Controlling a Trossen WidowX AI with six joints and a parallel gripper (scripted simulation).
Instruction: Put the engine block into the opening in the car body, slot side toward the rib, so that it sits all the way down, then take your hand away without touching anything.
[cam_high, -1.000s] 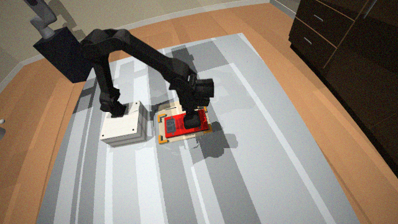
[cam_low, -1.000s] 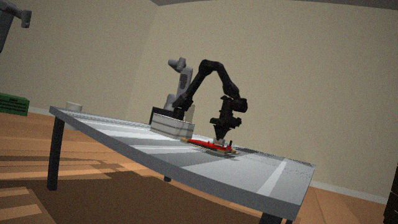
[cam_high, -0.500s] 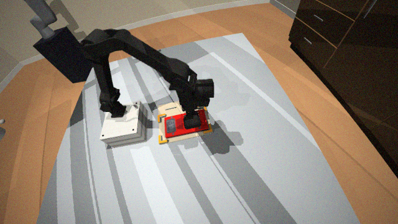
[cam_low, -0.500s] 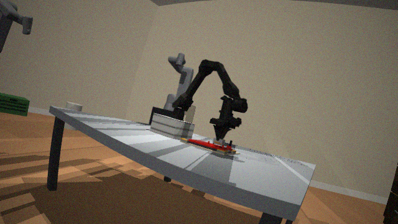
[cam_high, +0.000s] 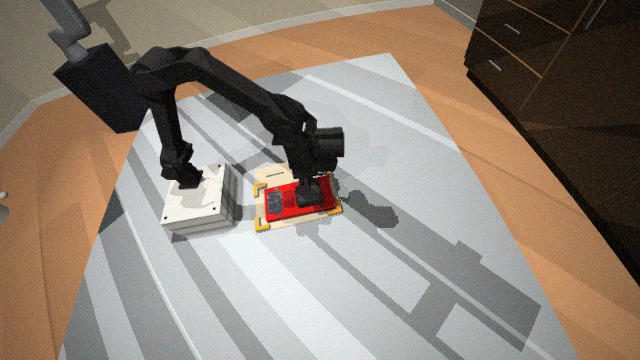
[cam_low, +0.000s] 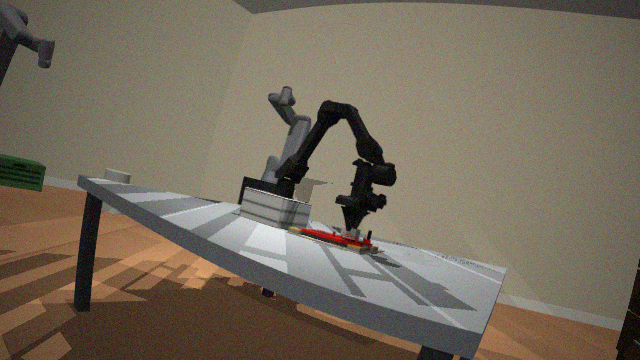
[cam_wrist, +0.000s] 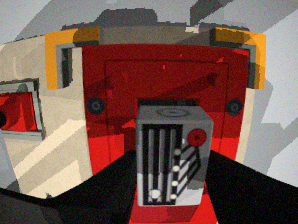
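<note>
Now: the grey engine block 10 mm below my gripper tip.
</note>
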